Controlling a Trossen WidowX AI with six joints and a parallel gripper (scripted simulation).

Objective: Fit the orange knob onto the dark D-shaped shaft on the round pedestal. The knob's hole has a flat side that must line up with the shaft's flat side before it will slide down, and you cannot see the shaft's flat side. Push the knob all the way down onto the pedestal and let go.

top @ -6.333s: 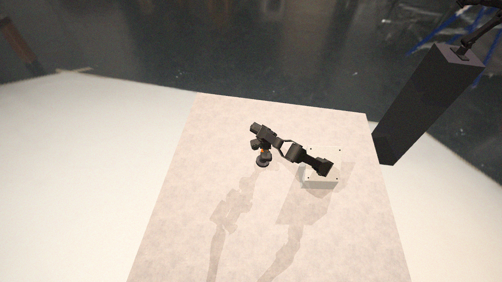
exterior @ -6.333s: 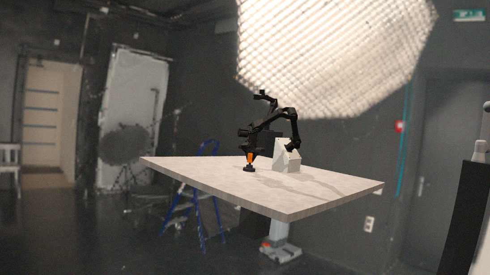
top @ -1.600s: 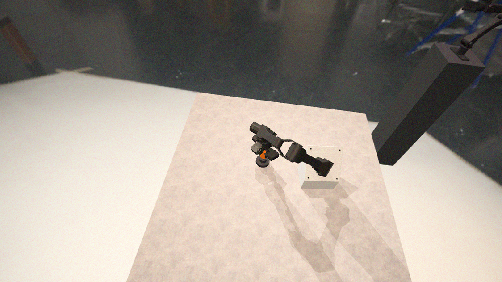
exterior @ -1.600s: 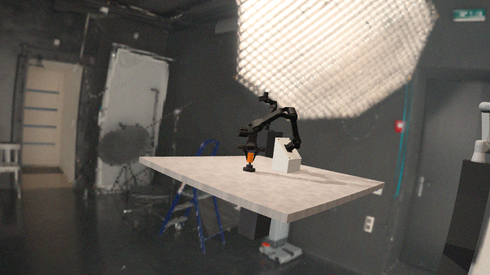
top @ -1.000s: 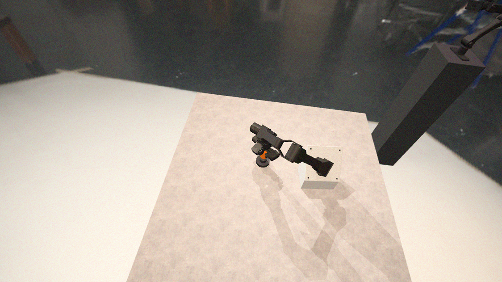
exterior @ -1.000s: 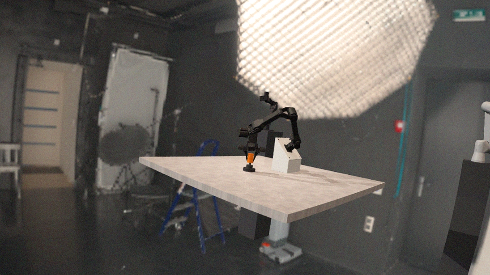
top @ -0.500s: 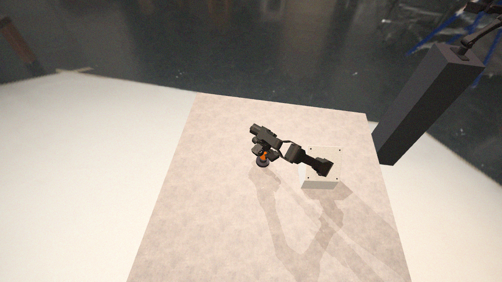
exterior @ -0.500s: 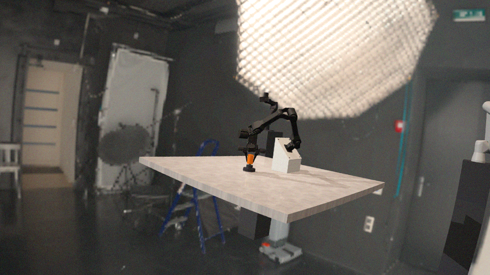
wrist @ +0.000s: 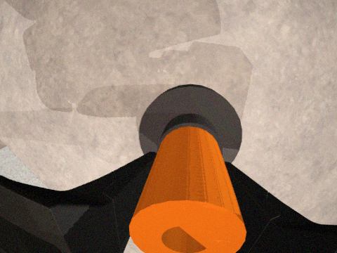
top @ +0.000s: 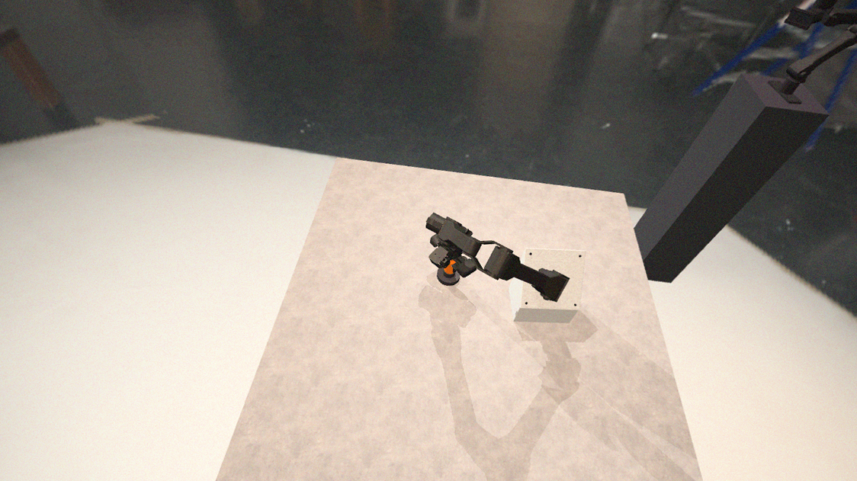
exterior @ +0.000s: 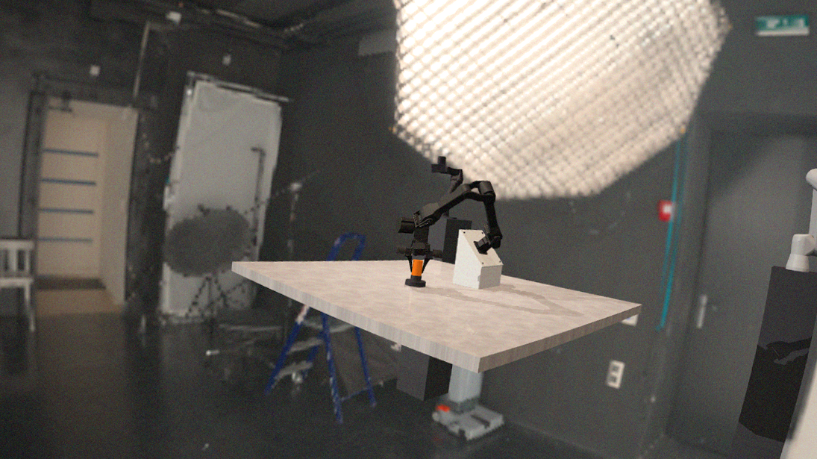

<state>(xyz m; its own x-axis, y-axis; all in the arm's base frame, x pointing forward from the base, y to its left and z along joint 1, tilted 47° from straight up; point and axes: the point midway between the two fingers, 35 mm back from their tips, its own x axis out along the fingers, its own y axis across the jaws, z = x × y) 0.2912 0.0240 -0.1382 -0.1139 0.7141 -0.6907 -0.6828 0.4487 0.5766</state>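
Now: the orange knob 2 cm above my gripper tip. Round my gripper tip: dark round pedestal 2 cm below.
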